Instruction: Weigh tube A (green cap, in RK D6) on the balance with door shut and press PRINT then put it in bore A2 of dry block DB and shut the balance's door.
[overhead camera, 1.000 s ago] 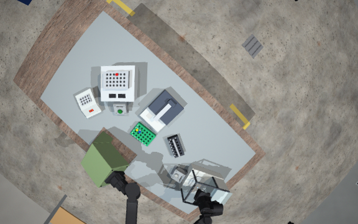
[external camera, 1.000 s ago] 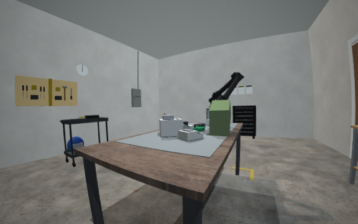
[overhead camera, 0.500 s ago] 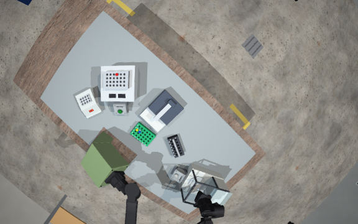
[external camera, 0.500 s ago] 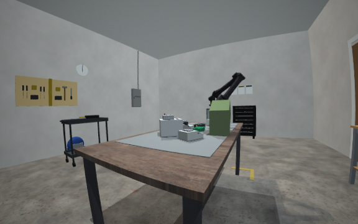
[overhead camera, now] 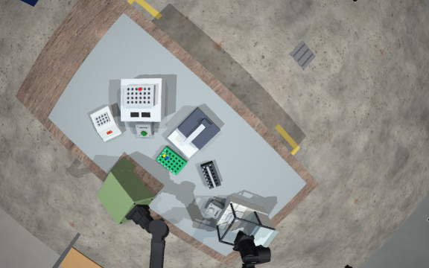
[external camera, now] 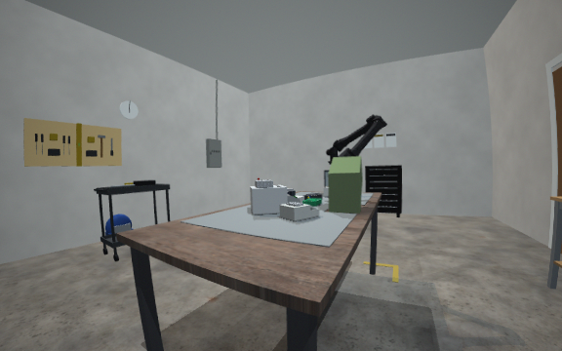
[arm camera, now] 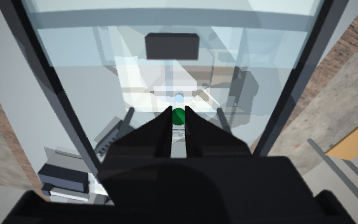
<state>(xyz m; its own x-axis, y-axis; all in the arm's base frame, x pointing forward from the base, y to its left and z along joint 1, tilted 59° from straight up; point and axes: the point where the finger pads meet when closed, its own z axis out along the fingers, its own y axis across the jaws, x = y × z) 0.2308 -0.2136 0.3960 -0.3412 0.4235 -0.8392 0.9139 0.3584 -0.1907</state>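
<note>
The sliding door is 3 cm ahead of my hand, 8 cm to the right of it and 2 cm above it. Round my hand: green-capped tube: 2 cm below; then white print key: 5 cm behind, 14 cm to the left, 12 cm below; then balance pan: 11 cm below.
</note>
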